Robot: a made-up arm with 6 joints. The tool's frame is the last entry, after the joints. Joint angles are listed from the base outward. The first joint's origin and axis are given. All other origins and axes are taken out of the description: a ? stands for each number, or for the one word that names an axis. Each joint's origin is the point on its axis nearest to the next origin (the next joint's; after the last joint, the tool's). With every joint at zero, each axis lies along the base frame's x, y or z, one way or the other. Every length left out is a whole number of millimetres.
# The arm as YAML. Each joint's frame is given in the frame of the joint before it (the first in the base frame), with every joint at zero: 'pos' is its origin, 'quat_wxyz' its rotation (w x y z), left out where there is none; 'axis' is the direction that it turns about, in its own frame. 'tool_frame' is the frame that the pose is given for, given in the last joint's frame.
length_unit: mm
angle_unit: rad
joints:
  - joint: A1
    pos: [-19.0, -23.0, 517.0]
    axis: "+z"
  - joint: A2
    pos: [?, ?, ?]
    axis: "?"
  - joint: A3
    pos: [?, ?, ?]
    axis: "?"
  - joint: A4
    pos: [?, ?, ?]
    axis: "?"
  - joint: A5
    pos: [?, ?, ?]
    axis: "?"
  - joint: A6
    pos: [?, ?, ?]
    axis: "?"
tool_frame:
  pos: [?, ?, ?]
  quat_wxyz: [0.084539, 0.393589, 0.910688, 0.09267]
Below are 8 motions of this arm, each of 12 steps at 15 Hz.
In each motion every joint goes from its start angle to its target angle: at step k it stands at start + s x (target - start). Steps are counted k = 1, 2, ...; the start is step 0. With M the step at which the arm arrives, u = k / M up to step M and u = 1 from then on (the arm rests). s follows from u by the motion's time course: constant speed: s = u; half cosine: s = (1 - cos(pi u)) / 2; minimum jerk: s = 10 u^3 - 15 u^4 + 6 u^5.
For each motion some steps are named. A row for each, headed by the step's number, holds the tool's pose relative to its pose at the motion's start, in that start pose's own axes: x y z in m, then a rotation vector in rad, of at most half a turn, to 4 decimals.
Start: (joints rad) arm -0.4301 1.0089 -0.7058 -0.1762 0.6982 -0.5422
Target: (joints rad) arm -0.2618 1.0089 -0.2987 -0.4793 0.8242 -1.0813
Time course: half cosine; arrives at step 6
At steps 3, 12:
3: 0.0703 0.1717 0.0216 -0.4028 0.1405 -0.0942
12: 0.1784 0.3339 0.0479 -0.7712 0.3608 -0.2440

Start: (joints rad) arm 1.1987 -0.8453 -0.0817 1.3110 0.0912 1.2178
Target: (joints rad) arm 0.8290 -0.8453 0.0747 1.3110 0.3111 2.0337
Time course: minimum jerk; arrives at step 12
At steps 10, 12:
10: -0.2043 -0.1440 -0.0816 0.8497 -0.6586 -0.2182
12: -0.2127 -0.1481 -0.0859 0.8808 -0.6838 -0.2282

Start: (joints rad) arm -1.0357 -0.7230 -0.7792 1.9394 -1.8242 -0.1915
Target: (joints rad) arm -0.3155 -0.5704 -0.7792 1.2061 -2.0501 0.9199
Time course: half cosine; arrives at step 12
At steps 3, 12:
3: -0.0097 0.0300 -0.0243 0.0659 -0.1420 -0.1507
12: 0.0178 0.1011 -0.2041 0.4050 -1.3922 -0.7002

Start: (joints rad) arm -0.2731 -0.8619 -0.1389 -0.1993 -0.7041 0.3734
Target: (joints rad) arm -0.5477 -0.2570 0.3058 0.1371 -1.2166 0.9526
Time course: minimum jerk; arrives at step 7
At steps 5, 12:
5: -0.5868 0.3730 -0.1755 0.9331 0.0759 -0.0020
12: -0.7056 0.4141 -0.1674 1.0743 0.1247 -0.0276

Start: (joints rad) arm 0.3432 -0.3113 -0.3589 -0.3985 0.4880 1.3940
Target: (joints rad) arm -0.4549 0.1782 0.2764 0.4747 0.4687 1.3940
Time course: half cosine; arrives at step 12
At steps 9, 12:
9: -0.5453 0.0221 0.4655 0.8516 -0.5446 -0.0251
12: -0.6152 -0.0498 0.5698 1.0153 -0.6097 -0.0744

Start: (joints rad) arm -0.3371 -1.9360 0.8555 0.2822 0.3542 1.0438
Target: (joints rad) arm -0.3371 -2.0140 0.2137 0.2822 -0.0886 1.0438
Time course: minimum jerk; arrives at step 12
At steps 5, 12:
5: 0.1283 0.0077 0.0110 0.0563 0.1710 -0.2949
12: 0.3839 -0.0500 -0.0061 0.1711 0.4737 -0.8599

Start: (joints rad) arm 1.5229 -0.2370 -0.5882 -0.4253 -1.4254 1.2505
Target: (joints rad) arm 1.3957 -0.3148 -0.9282 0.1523 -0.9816 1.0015
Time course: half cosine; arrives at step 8
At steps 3, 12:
3: -0.0065 0.0357 0.0718 0.0414 0.1328 0.1611
12: -0.0148 0.1356 0.2149 0.1934 0.3147 0.4716

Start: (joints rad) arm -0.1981 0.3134 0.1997 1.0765 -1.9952 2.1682
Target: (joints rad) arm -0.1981 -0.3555 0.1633 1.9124 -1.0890 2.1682
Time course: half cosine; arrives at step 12
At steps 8, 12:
8: 0.4929 0.7639 -0.1340 0.3157 0.9149 0.4795
12: 0.5775 1.0346 -0.2459 0.4582 1.2040 0.5007

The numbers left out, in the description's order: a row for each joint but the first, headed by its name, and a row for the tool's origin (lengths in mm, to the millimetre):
A2: xyz 4.0 9.0 0.0, axis +y
A3: xyz 7.0 0.0 1448.0, axis -y
A4: xyz 770.0 0.0 18.0, axis -x
A5: xyz 0.0 -108.0 -26.0, axis -y
A6: xyz 3.0 0.0 -18.0, axis -x
tool: xyz 0.0 -4.0 1.0

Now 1 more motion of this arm.
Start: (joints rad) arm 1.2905 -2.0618 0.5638 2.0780 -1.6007 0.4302
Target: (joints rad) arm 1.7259 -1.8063 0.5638 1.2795 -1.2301 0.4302
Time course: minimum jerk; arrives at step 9
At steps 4, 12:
4: 0.0028 0.4097 -0.1509 -0.0970 -0.1468 -0.3986
12: 0.1736 1.0475 -0.2784 -0.3166 -0.1651 -1.0237

